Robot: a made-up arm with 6 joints.
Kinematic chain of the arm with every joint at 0, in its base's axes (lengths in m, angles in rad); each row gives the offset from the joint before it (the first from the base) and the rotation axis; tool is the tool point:
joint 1: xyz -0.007 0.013 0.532 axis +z
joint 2: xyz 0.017 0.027 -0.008 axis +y
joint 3: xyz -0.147 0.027 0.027 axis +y
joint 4: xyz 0.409 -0.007 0.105 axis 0.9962 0 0.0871
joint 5: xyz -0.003 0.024 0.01 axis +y
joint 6: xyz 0.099 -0.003 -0.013 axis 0.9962 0 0.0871
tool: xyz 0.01 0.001 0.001
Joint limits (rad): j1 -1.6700..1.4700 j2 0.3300..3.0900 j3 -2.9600..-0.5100 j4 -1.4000..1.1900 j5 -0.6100..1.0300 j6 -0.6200..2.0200
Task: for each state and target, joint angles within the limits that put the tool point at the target. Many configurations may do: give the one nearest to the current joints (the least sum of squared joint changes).
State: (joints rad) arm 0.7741 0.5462 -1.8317 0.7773 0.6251 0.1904
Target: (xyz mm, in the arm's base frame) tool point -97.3 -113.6 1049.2
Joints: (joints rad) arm 1.4700 0.3300 -1.9091 0.0888 1.0259 0.1898
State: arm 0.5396 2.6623 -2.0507 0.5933 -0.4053 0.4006
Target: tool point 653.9 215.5 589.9
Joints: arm 0.2312 2.6049 -2.3358 0.5922 -0.4200 0.3992
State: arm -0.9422 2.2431 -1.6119 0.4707 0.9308 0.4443
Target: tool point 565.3 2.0 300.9
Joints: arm -0.2004 2.5858 -1.8469 0.6035 0.5921 0.4451
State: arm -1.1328 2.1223 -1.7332 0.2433 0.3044 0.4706
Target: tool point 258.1 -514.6 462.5
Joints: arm -1.2402 2.0793 -1.5899 0.2145 0.4154 0.4702
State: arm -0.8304 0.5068 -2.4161 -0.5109 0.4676 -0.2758
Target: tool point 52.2 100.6 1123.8
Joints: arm -1.4532 0.6674 -2.1527 0.0010 0.6418 -0.2761
